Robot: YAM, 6 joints.
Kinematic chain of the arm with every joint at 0, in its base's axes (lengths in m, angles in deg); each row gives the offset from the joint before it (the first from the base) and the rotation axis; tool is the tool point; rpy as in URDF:
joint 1: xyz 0 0 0.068 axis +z
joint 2: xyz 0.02 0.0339 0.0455 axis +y
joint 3: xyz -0.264 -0.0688 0 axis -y
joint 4: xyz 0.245 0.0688 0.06 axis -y
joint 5: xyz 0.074 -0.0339 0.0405 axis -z
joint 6: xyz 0.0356 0 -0.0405 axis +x
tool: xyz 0 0 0 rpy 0 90 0
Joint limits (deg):
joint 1: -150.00..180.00
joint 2: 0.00..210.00
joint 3: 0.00..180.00
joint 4: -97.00..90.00
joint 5: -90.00..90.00
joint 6: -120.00..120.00
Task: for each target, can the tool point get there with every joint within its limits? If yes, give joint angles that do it. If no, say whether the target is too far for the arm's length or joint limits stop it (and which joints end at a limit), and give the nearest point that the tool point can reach.
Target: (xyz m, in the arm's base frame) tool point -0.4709 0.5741 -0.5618
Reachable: no: too far | nearest point -0.3120 0.3804 -0.2862 | short by 0.372 m
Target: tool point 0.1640 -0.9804 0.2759
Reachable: no: too far | nearest point 0.1051 -0.6286 0.2164 | short by 0.362 m
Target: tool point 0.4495 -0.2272 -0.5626
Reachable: no: too far | nearest point 0.3590 -0.1814 -0.3461 | short by 0.239 m
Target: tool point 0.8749 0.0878 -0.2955
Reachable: no: too far | nearest point 0.5822 0.0584 -0.1555 | short by 0.326 m
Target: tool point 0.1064 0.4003 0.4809
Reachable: yes | joints -101.21 21.20 120.26 57.16 -48.29 -19.41
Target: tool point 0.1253 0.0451 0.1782
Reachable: yes | joints 5.02 73.86 32.83 -78.81 -72.80 66.98
